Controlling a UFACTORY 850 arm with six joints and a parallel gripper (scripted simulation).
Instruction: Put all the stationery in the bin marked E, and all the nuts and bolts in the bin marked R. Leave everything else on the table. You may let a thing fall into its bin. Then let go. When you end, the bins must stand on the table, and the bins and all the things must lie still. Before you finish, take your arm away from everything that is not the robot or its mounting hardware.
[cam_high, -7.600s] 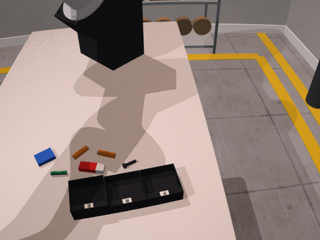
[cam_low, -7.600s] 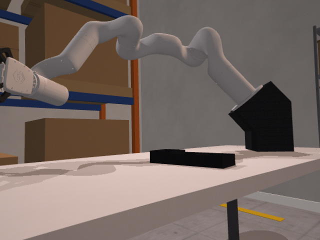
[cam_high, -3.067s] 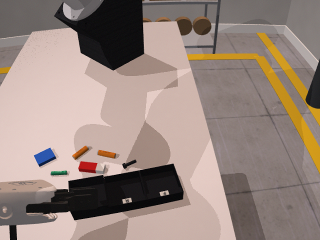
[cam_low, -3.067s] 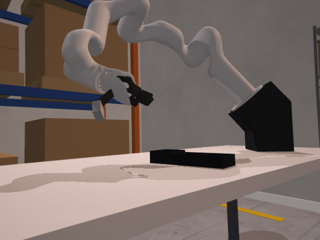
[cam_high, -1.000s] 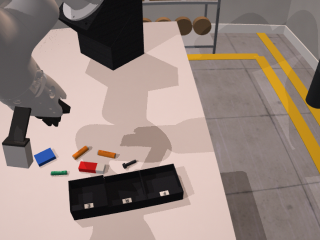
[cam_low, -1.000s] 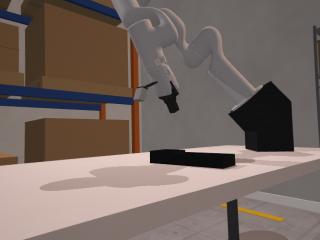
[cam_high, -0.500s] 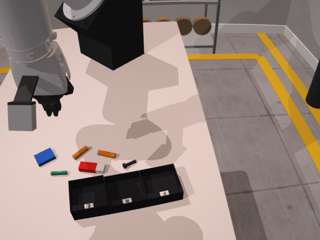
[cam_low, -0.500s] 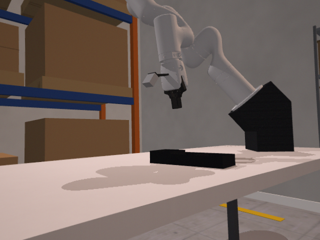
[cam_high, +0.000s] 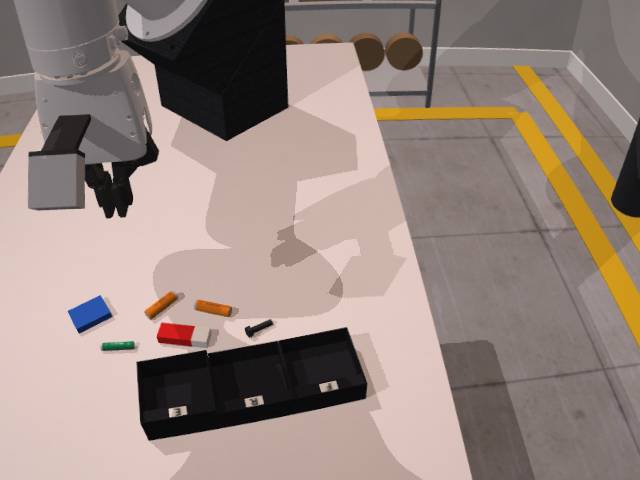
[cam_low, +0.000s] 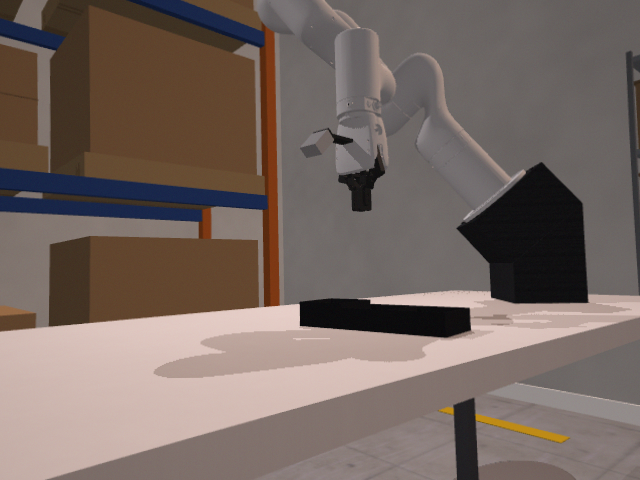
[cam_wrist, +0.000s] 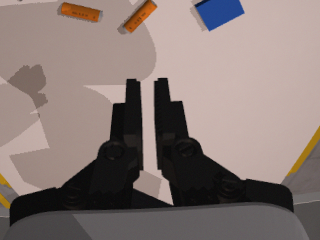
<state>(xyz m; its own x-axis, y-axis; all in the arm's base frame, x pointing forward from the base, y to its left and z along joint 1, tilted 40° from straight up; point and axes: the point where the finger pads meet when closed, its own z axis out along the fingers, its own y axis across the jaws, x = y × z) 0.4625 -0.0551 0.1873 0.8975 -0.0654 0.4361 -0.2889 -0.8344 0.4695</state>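
Now: hand 130 mm short of the black three-compartment tray, 90 mm to the right of it and 200 mm above it. The rest, counted from my hand: green battery (10 mm ahead, 50 mm to the right, 220 mm below); eraser (30 mm ahead, 40 mm to the left, 210 mm below); orange marker (80 mm to the left, 210 mm below).
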